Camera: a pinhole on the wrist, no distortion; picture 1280 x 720 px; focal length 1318.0 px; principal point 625.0 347.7 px. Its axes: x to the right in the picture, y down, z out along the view. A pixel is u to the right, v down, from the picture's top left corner.
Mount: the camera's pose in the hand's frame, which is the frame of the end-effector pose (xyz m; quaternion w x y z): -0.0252 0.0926 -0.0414 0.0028 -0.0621 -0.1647 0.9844
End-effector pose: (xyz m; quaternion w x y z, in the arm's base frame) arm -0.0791 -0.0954 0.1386 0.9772 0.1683 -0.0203 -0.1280
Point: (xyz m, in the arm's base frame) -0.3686 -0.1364 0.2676
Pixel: outside the picture
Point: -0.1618 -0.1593 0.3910
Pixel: 622.5 272.5
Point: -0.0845 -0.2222 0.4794
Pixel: 290.3 216.9
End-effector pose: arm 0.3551 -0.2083 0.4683 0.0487 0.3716 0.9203 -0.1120
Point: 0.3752 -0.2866 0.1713
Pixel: 424.1 218.2
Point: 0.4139 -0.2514 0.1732
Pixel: 436.5 26.1
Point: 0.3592 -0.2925 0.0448
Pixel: 346.8 119.0
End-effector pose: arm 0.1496 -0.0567 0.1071 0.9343 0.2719 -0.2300 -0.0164
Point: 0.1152 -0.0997 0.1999
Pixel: 127.8 569.5
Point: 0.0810 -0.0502 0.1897
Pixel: 483.7 286.3
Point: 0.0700 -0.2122 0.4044
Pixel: 77.4 129.3
